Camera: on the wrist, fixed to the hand. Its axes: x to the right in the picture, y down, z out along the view.
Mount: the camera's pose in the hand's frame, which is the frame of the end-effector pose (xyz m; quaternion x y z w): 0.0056 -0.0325 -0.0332 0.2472 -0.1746 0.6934 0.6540
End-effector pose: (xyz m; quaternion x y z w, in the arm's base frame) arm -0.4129 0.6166 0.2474 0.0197 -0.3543 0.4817 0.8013
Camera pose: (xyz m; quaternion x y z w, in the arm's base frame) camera -0.3675 0.6158 0.2359 0.0494 -0.2662 0.9547 0.1233
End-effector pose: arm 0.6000 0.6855 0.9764 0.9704 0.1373 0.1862 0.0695
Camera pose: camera 0.5846 0.7209 1.0028 -0.7795 0.5491 0.0334 0.2995
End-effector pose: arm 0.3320 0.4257 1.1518 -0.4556 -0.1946 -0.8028 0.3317
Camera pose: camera 0.2869 0.4262 1.1394 -0.4911 -0.0677 -0.1674 0.8522
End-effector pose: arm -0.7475 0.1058 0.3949 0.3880 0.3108 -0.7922 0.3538
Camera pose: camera -0.7630 0.1476 0.3805 0.4184 -0.3234 -0.4173 0.7390
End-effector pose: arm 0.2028 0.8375 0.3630 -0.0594 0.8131 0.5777 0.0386
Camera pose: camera 0.2020 0.7953 0.3428 -0.6354 -0.7090 -0.2140 0.2187
